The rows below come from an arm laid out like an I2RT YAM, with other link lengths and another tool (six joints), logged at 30 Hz.
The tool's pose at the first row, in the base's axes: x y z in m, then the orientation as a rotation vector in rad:
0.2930 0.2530 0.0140 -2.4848 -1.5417 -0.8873
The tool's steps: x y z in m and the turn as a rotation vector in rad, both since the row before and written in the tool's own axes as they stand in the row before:
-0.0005 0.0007 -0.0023 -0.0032 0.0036 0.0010
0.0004 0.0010 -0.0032 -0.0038 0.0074 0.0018
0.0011 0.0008 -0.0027 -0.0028 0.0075 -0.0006
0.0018 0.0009 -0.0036 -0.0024 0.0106 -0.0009
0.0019 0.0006 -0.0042 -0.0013 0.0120 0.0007
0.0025 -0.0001 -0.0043 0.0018 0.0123 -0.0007
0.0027 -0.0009 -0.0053 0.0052 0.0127 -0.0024
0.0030 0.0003 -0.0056 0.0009 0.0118 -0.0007
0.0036 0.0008 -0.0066 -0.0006 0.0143 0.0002
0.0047 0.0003 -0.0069 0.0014 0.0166 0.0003
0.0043 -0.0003 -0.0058 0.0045 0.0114 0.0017
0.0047 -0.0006 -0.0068 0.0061 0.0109 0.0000
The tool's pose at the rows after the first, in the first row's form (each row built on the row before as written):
0.2924 0.2514 0.0158 -2.4846 -1.5390 -0.8943
0.2920 0.2501 0.0189 -2.4820 -1.5340 -0.9060
0.2918 0.2496 0.0219 -2.4773 -1.5324 -0.9171
0.2915 0.2492 0.0260 -2.4695 -1.5302 -0.9312
0.2907 0.2488 0.0306 -2.4606 -1.5255 -0.9455
0.2894 0.2491 0.0354 -2.4486 -1.5229 -0.9571
0.2870 0.2495 0.0409 -2.4330 -1.5228 -0.9660
0.2856 0.2494 0.0471 -2.4219 -1.5201 -0.9778
0.2843 0.2490 0.0545 -2.4101 -1.5151 -0.9935
0.2827 0.2494 0.0627 -2.3950 -1.5095 -1.0095
0.2809 0.2502 0.0697 -2.3830 -1.5041 -1.0166
0.2785 0.2509 0.0776 -2.3695 -1.5014 -1.0218

